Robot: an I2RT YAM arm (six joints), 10 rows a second.
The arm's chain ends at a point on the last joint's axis. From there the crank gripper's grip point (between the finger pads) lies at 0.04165 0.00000 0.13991 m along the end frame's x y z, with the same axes.
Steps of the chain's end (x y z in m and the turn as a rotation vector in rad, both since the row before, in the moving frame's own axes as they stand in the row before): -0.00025 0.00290 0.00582 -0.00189 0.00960 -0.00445; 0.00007 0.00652 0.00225 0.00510 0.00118 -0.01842; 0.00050 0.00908 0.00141 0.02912 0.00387 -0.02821; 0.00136 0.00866 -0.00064 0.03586 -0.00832 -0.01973; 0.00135 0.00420 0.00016 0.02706 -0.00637 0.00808; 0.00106 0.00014 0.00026 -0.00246 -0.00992 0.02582; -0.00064 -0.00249 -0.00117 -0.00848 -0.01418 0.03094; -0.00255 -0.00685 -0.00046 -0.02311 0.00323 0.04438
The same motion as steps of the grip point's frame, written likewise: 0.00109 0.00298 0.00541 -0.00189 0.00960 -0.00445; 0.00022 0.00504 0.00220 0.00510 0.00118 -0.01842; 0.00097 0.00383 0.00117 0.02912 0.00387 -0.02821; 0.00014 0.00283 -0.00040 0.03586 -0.00832 -0.01973; 0.00047 0.00074 0.00038 0.02706 -0.00637 0.00808; -0.00035 0.00154 0.00066 -0.00246 -0.00992 0.02582; -0.00267 -0.00004 -0.00060 -0.00848 -0.01418 0.03094; -0.00221 -0.00176 -0.00065 -0.02311 0.00323 0.04438
